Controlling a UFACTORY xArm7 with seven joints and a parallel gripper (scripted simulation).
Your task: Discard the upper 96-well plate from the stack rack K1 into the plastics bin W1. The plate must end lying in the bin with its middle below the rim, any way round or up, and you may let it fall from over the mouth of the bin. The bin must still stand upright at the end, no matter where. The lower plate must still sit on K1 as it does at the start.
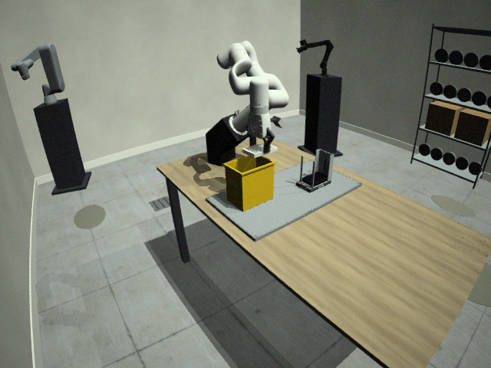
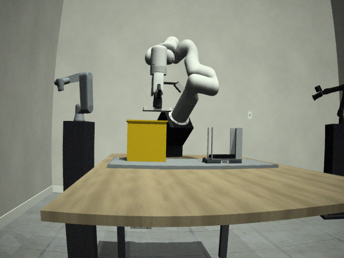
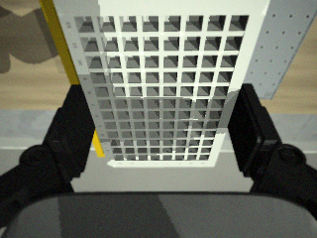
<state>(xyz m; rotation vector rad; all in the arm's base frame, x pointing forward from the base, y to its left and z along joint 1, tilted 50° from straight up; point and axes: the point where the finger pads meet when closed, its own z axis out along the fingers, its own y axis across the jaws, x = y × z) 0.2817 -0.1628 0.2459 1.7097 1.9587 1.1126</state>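
The yellow plastics bin W1 lies 50 mm to the right of my hand and 150 mm below it. The rest, counted from my hand: dark plate (20 mm behind, 300 mm to the left, 210 mm below); then white 96-well plate (10 mm below).
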